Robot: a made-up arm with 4 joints. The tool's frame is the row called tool. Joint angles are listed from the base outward. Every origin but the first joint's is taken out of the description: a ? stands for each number. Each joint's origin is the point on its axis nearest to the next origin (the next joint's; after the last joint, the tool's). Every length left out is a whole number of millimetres.
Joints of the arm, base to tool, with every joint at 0 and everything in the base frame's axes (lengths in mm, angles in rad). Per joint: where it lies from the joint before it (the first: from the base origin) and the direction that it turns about. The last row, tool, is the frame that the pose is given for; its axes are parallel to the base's.
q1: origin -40 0 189 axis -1 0 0
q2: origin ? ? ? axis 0 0 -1
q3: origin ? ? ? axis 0 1 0
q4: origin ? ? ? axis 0 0 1
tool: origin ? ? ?
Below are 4 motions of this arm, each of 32 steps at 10 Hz.
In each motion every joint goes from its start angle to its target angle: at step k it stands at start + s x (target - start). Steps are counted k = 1, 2, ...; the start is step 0. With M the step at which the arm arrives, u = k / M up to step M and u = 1 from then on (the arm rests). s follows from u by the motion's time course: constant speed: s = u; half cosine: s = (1 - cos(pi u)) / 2; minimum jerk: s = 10 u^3 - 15 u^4 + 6 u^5.
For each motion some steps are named. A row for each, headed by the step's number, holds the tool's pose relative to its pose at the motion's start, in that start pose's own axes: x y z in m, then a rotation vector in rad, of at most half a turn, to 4 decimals.
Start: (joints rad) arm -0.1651 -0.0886 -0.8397 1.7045
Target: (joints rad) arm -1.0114 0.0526 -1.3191 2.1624
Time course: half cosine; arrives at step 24
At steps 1, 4, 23, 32:
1: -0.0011 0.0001 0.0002 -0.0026 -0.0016 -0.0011
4: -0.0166 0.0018 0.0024 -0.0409 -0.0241 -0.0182
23: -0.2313 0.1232 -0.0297 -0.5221 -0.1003 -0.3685
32: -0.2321 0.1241 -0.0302 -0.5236 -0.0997 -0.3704

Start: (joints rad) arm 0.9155 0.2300 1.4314 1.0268
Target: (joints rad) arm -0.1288 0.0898 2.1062 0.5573
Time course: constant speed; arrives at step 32
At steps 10, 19, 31, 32:
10: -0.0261 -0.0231 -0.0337 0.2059 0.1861 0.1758
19: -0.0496 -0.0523 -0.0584 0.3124 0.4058 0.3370
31: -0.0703 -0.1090 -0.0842 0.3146 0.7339 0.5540
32: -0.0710 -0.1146 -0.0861 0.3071 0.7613 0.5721

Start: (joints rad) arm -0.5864 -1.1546 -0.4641 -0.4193
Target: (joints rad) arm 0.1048 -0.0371 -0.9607 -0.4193
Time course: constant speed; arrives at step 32
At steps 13, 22, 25, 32:
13: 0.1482 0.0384 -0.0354 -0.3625 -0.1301 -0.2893
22: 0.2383 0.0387 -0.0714 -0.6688 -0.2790 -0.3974
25: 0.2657 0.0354 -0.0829 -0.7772 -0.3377 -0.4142
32: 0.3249 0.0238 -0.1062 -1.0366 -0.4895 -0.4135

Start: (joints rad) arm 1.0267 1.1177 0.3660 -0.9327
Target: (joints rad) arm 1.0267 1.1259 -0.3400 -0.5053
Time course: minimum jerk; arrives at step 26
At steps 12, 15, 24, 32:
12: 0.0199 0.0108 0.0208 0.2261 -0.2012 0.1782
15: 0.0285 0.0146 0.0337 0.3252 -0.3176 0.2644
24: 0.0398 0.0178 0.0584 0.4669 -0.5323 0.3996
32: 0.0399 0.0178 0.0587 0.4684 -0.5349 0.4010

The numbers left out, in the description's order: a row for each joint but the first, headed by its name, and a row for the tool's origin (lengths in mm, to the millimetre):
q2: 0 -302 223
q3: -29 256 0
q4: 109 0 -65
tool: -22 -50 0

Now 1 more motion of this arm.
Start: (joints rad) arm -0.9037 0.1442 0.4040 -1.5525
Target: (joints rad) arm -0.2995 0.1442 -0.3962 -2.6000
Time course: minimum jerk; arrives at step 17
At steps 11, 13, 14, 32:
11: -0.1075 0.0486 0.0446 0.8100 -0.1871 -0.7976
13: -0.1320 0.0556 0.0531 0.9924 -0.1572 -0.8986
14: -0.1401 0.0574 0.0556 1.0495 -0.1427 -0.9251
32: -0.1473 0.0588 0.0576 1.0994 -0.1280 -0.9463

